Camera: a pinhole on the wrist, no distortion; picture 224 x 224 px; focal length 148.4 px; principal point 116.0 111.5 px. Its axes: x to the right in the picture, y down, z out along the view. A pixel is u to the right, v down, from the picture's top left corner.
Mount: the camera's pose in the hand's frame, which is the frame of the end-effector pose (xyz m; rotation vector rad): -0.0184 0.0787 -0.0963 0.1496 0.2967 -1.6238
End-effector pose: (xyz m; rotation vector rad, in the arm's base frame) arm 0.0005 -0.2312 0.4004 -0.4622 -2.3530 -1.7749
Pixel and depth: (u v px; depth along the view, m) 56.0 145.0 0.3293
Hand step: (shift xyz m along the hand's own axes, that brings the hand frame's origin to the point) 0.0929 0.1101 0.2477
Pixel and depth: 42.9 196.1 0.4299
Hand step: 0.2769 0.1484 0.3483
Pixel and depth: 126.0 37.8 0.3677
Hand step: -0.1715 -0.0387 0.2669
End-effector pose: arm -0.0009 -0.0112 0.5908 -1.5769 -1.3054 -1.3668
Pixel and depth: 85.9 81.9 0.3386
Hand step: -0.0523 0.0531 0.2532
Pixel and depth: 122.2 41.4 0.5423
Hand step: -0.2301 -0.0819 0.4419
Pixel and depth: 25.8 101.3 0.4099
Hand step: 0.0067 0.2040 0.3669
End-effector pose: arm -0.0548 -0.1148 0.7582 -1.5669 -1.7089 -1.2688
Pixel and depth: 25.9 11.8 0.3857
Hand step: -0.2259 0.2084 0.3629
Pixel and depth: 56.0 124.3 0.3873
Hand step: 0.0588 0.1184 0.3137
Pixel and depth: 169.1 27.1 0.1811
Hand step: -0.1109 -0.0289 0.0695
